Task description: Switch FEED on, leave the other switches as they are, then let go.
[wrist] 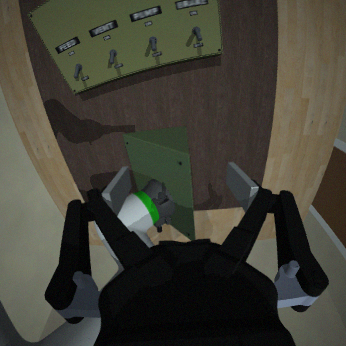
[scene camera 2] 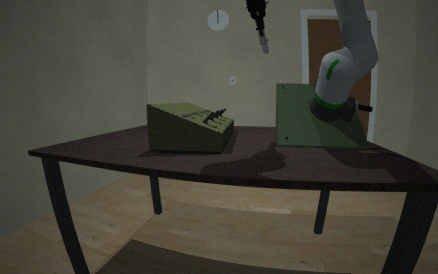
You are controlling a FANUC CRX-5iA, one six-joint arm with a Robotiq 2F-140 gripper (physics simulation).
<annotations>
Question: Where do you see an olive switch box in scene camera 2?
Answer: At 171,126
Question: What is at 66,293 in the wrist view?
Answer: My gripper.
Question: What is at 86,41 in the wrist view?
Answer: An olive switch box.
</annotations>
